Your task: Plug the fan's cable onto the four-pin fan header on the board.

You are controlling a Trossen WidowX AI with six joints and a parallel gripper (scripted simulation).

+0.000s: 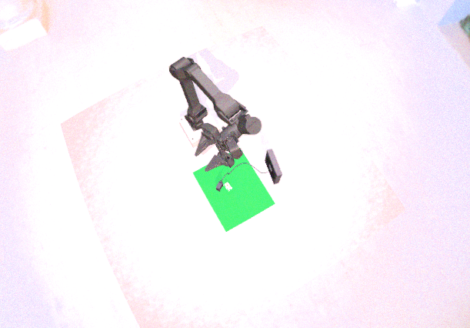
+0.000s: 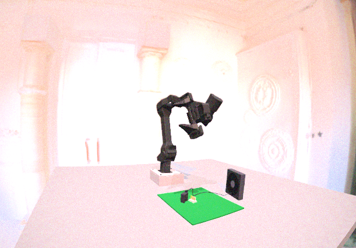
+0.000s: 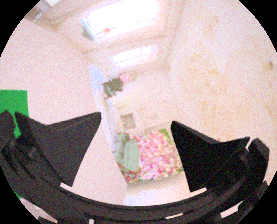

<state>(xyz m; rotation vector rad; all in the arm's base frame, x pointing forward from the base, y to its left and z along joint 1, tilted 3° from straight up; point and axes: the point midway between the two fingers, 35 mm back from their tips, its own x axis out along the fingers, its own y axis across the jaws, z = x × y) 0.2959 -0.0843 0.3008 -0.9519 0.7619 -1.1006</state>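
Right now the fan cable plug is 50 mm to the left of my gripper tip and 340 mm below it. Also, from my gripper tip: black fan: 50 mm ahead, 270 mm to the left, 300 mm below; then green board: 30 mm ahead, 100 mm to the left, 380 mm below; then cream four-pin header: 10 mm ahead, 80 mm to the left, 360 mm below.
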